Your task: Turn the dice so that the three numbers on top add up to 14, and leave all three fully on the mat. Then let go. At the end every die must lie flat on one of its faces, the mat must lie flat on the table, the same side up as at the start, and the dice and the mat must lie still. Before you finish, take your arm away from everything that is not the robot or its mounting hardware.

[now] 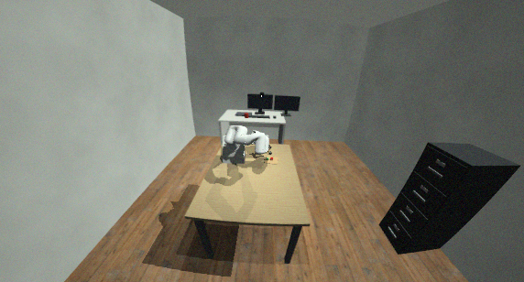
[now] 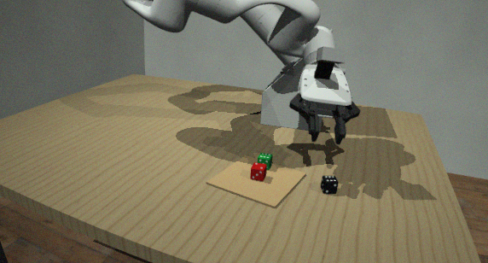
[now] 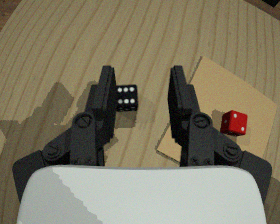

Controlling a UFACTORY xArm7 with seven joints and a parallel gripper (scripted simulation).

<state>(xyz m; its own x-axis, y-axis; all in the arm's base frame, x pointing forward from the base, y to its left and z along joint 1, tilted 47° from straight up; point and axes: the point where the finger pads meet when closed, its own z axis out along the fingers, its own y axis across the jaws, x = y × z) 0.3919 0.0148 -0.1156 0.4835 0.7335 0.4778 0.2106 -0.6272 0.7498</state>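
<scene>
Right now the black die is 100 mm below my hand, 30 mm ahead of it and 20 mm to the left of it. Also, from my hand: red die (120 mm to the right, 90 mm below, 20 mm ahead); green die (110 mm to the right, 90 mm below, 20 mm behind); tan mat (110 mm to the right, 110 mm below, 20 mm ahead).
</scene>
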